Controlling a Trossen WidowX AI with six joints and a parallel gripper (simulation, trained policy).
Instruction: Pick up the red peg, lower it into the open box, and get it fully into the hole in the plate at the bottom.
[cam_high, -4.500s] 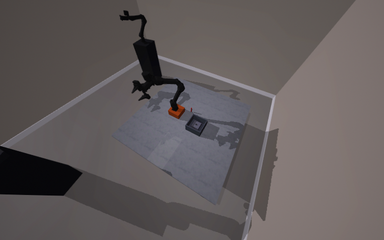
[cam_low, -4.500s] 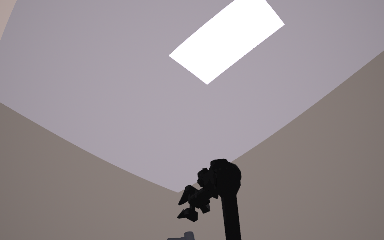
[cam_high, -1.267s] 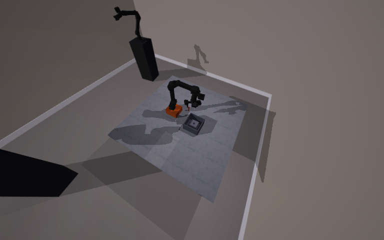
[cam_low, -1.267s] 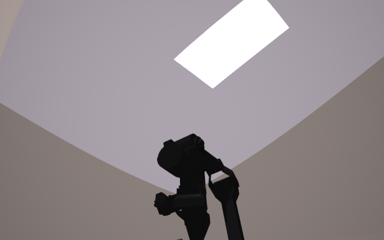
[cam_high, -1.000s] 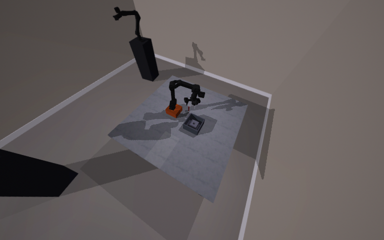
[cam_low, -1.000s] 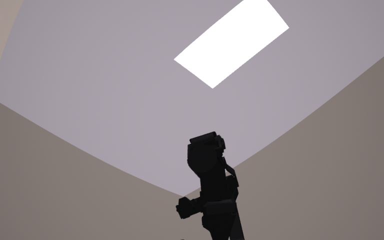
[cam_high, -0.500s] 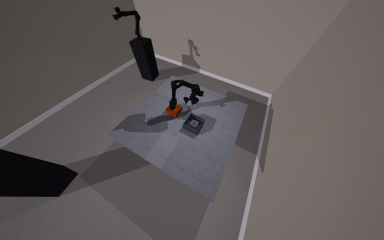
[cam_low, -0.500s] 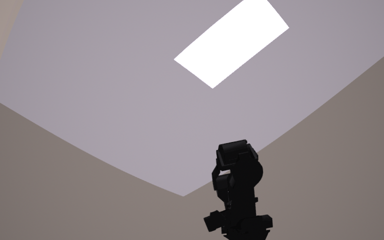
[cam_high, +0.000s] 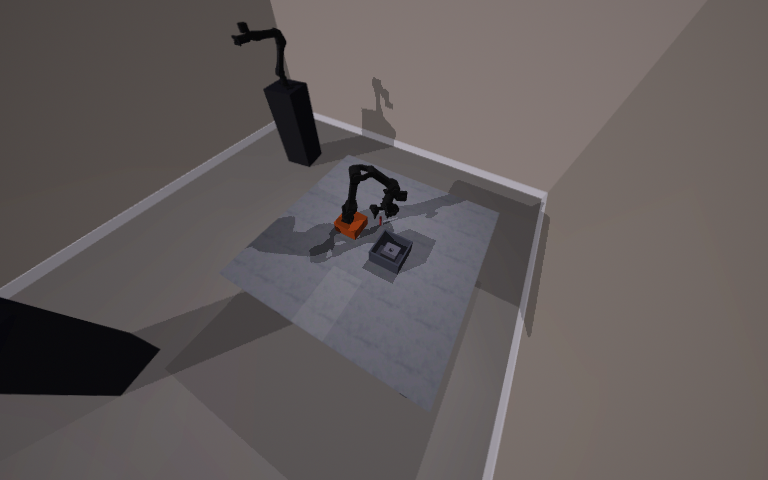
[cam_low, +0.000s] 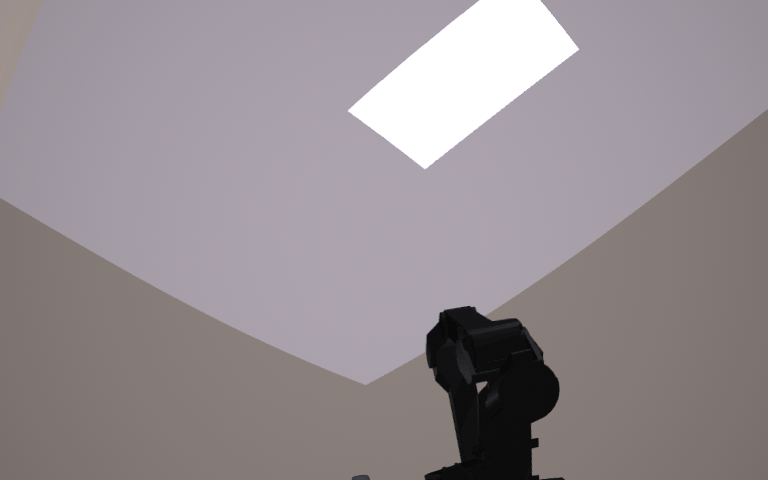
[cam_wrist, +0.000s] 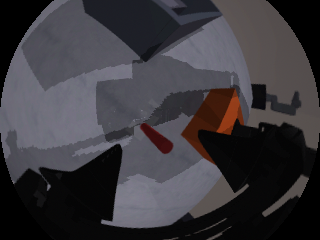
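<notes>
Now: gripper tip 3 cm above the red peg.
</notes>
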